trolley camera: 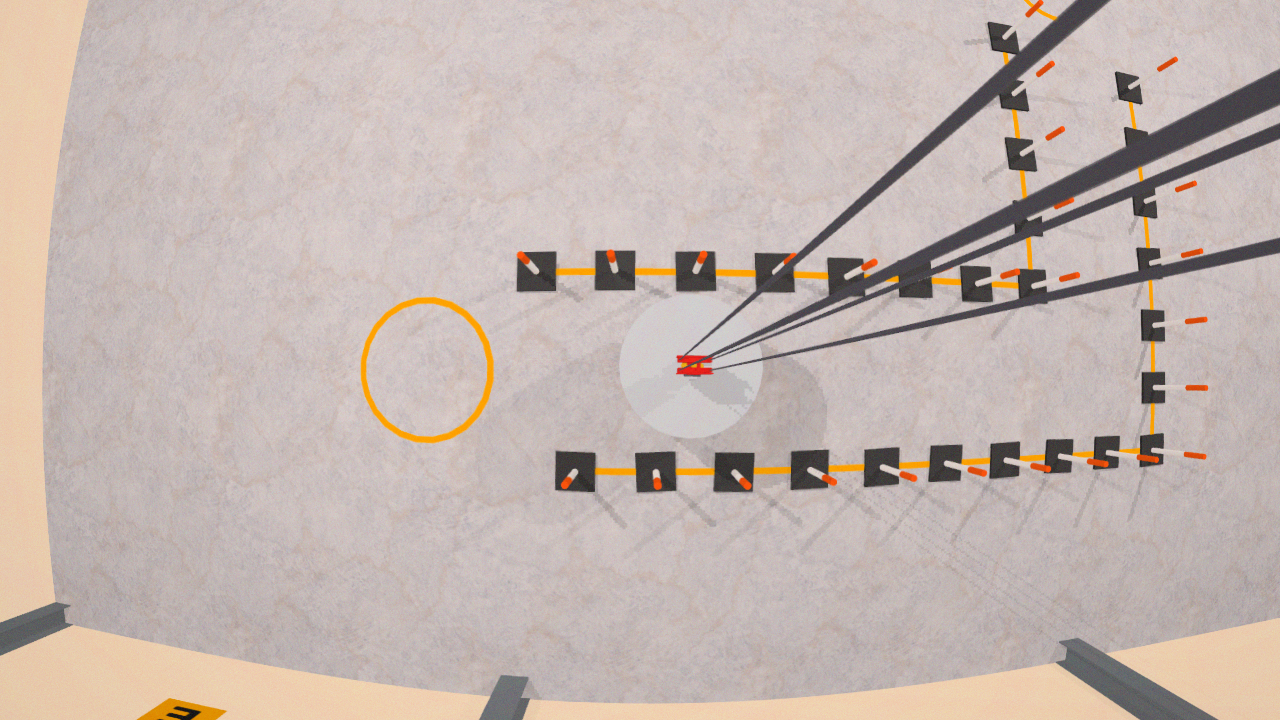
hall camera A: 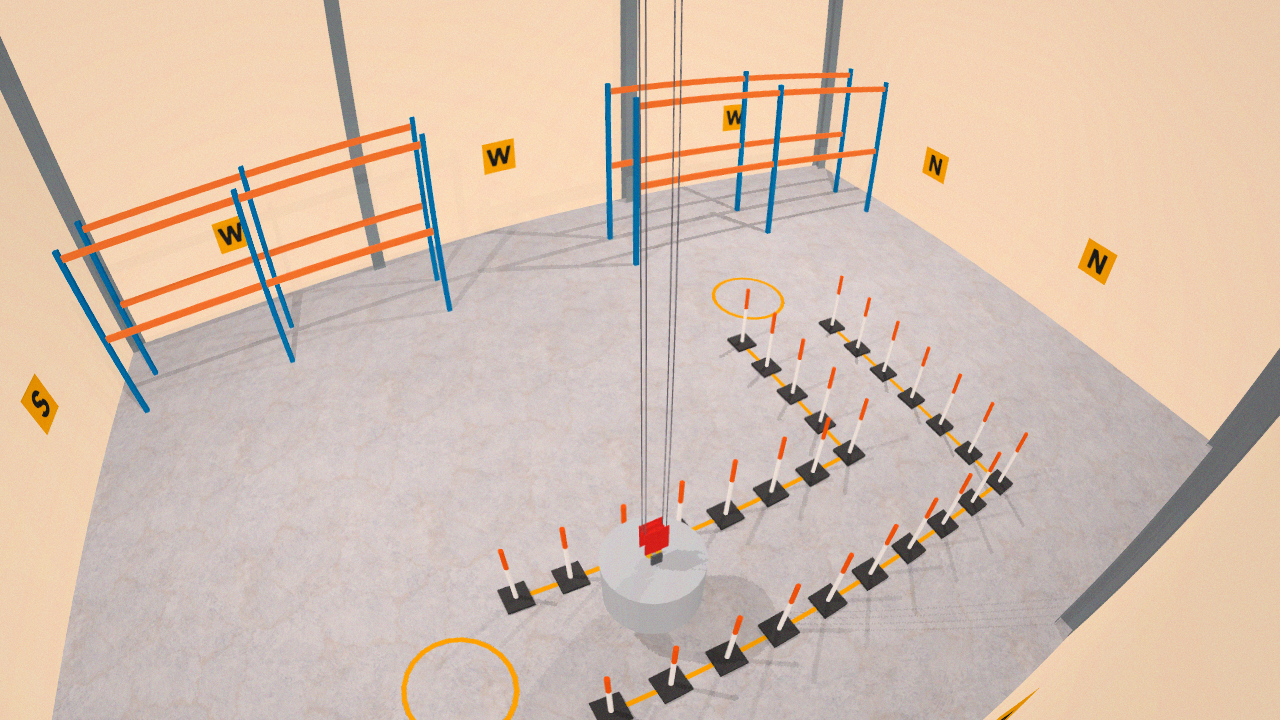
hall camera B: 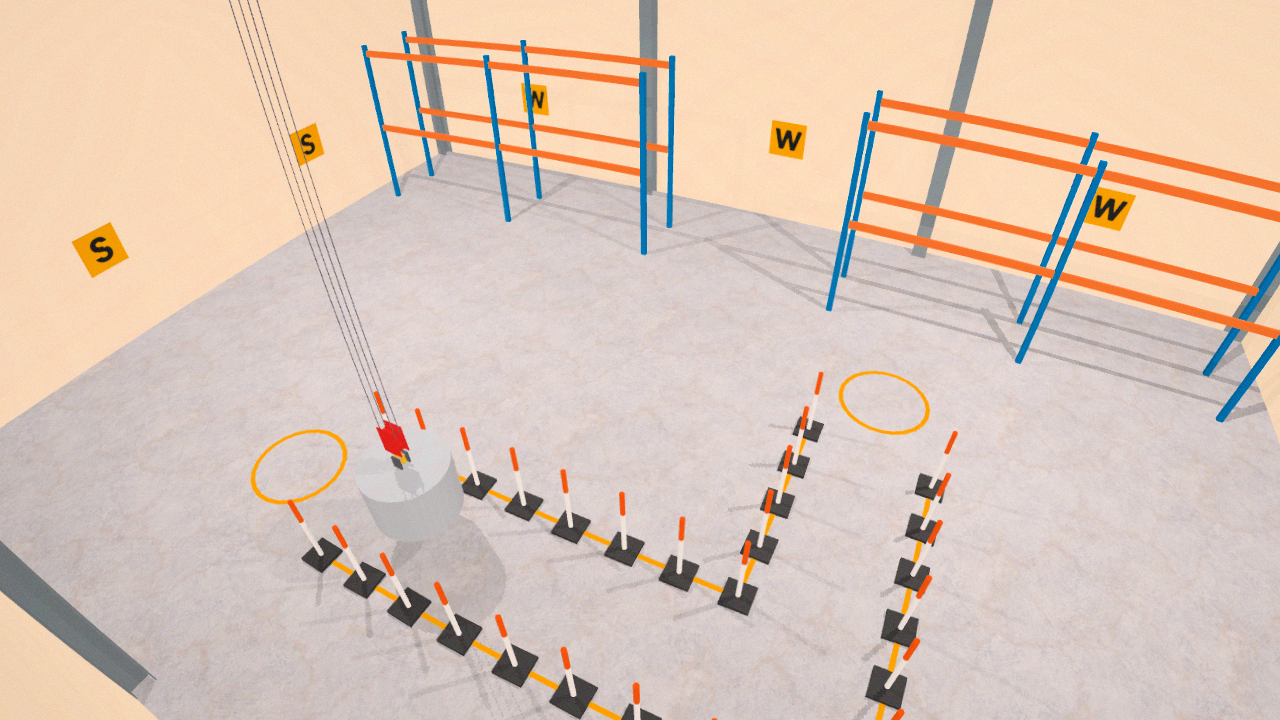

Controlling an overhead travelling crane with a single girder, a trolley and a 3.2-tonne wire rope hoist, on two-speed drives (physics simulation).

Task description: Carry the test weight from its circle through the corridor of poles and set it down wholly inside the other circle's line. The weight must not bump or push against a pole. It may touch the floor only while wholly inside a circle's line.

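The grey test weight hangs upright from my hook, under the red block. Its shadow shows it off the floor. It is between the two pole rows, near the third poles from the corridor's left end in the trolley view. A narrow gap shows there to the inner row and a wider one to the outer row. The near circle lies outside that end. The other circle lies past the corridor's far end.
The corridor turns at the inner corner pole and the outer corner pole. In hall camera A the weight hides some inner pole bases. Blue and orange racks stand along the W wall.
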